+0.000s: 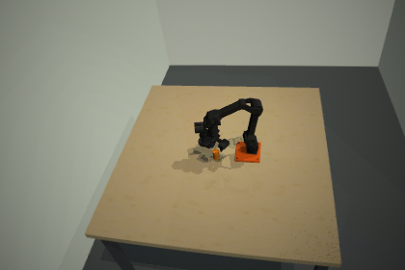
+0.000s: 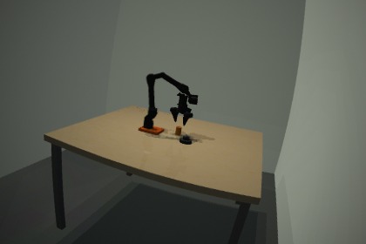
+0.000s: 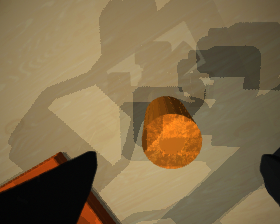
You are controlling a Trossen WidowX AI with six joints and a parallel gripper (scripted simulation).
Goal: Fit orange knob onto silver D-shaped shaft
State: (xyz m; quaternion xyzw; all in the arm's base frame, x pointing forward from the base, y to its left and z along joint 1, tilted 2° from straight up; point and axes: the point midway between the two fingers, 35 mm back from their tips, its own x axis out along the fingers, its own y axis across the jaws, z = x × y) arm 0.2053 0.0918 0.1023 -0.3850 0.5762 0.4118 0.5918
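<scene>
Right now my gripper tip is 40 mm above the orange knob. Also, from my gripper tip: round dark pedestal 110 mm ahead, 110 mm to the right, 50 mm below.
</scene>
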